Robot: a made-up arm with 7 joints.
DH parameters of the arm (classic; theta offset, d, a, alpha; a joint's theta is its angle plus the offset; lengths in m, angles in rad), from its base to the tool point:
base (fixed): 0 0 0 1.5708
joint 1: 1.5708 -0.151 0 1.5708
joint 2: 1.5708 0 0 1.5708
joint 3: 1.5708 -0.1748 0 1.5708
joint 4: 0 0 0 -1.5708
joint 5: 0 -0.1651 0 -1.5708
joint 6: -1.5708 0 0 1.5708
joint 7: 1.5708 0 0 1.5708
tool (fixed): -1.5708 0 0 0
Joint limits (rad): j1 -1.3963..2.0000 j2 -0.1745..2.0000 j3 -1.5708..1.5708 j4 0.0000..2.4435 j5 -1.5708..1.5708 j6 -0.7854..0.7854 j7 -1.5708..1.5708
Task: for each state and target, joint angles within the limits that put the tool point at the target. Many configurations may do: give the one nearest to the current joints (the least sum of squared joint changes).
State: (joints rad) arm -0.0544 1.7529 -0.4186 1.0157 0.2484 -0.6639 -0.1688
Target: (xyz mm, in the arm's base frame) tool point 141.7 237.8 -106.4
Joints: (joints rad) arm 0.0694 1.2271 -0.5380 1.9040 0.2484 -0.6639 -0.1688
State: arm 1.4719 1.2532 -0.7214 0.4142 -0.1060 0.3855 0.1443
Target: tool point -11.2 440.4 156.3
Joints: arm 0.6070 2.0000 0.0264 0.5057 -0.1060 0.3855 0.1443
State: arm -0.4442 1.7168 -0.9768 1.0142 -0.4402 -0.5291 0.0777
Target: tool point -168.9 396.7 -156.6
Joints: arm -0.9109 0.9370 -1.0975 0.2714 -0.4402 -0.5291 0.0777
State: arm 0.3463 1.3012 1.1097 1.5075 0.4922 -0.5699 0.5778
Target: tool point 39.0 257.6 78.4
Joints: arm 0.2690 1.0855 1.0726 2.3076 0.4922 -0.5699 0.5778
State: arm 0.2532 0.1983 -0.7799 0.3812 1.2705 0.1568 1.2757
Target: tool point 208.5 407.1 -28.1
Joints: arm 1.1335 1.0105 -0.4958 0.4475 1.2705 0.1568 1.2757
